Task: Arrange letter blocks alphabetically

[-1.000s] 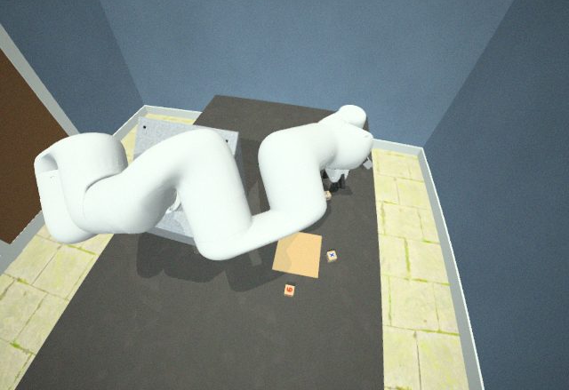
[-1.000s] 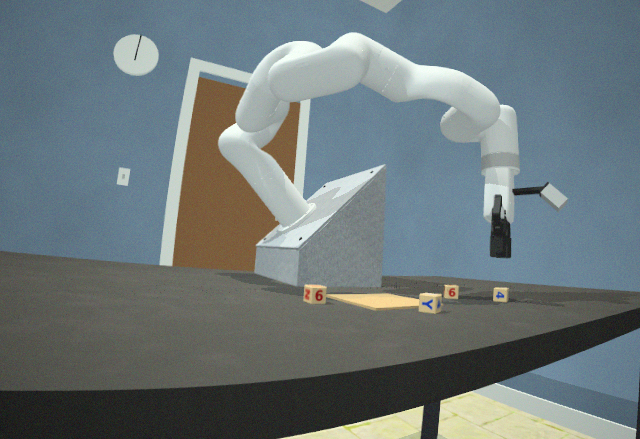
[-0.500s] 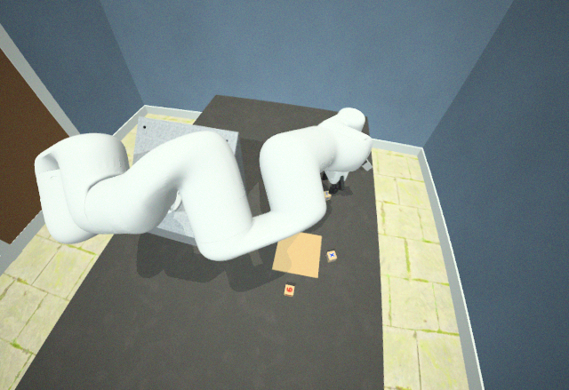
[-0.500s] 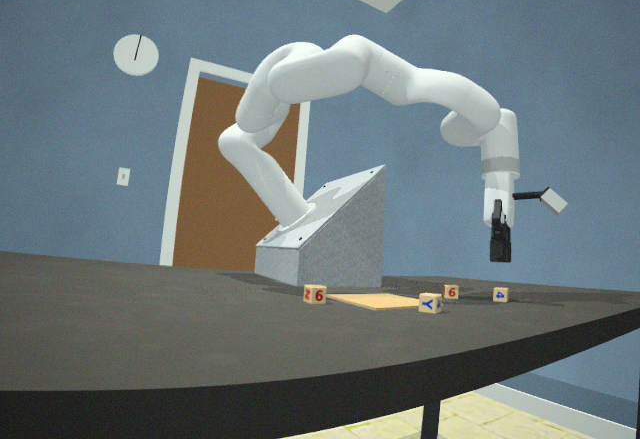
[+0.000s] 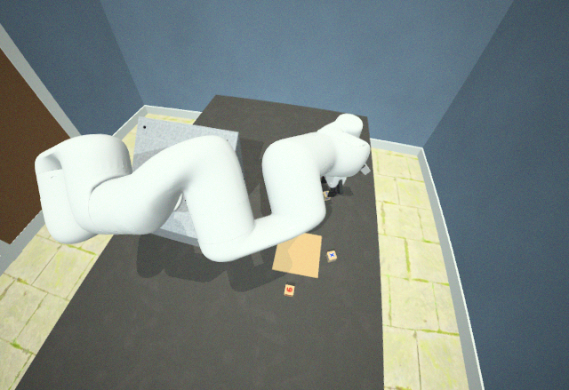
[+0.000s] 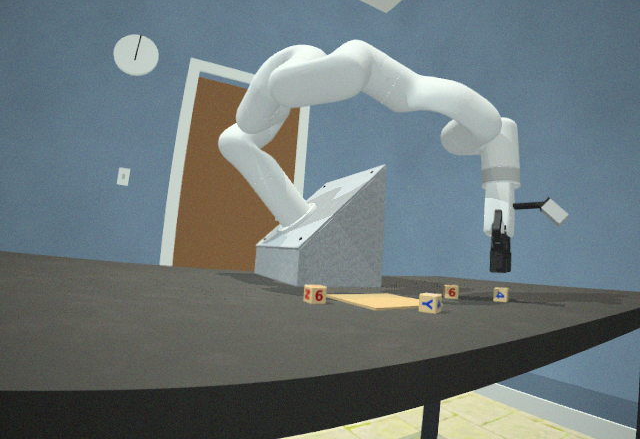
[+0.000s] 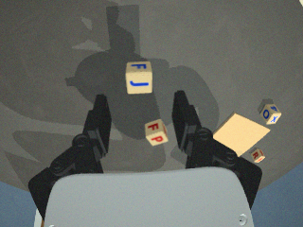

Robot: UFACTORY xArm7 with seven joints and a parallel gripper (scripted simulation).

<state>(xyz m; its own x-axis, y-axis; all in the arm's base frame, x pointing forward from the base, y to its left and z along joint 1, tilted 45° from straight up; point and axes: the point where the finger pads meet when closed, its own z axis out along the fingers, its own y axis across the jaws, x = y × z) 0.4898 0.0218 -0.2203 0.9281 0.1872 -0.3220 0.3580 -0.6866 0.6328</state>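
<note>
My hand is 60 mm above the block. Also, from my hand: tan mat: 230 mm to the right, 90 mm behind, 70 mm below.
</note>
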